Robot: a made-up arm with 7 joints.
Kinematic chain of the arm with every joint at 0, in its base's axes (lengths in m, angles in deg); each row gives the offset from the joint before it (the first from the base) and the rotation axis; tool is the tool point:
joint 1: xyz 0 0 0.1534 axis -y
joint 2: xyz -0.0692 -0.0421 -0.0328 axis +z
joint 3: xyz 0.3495 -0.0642 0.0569 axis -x
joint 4: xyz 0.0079 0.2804 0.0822 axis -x
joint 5: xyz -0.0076 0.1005 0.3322 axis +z
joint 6: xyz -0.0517 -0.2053 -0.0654 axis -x
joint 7: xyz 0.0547 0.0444 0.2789 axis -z
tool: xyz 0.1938 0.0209 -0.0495
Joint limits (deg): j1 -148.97..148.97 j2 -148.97..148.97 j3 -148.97..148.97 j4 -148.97..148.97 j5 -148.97..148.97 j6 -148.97..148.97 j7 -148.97..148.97
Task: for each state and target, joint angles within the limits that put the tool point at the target. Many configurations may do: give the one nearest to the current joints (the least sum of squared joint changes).
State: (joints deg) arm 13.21 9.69 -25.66 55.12 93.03 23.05 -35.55
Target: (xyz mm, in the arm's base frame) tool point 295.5 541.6 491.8
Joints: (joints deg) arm 2.37 -7.27 -19.01 60.41 89.99 25.81 -34.27
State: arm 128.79 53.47 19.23 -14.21 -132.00 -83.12 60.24
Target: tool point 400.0 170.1 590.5
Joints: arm 148.97 33.61 69.09 17.08 -146.20 -107.75 75.31
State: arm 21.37 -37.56 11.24 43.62 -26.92 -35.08 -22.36
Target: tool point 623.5 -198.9 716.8
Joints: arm 8.44 -62.00 7.55 50.44 -6.50 -33.16 -21.77
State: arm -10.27 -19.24 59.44 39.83 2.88 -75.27 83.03
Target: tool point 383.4 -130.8 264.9
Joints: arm -11.12 -39.47 56.82 21.00 -0.22 -90.86 86.57
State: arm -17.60 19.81 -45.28 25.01 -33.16 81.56 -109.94
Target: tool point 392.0 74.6 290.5
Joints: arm -36.63 -1.01 -55.00 27.26 -29.28 100.66 -97.90
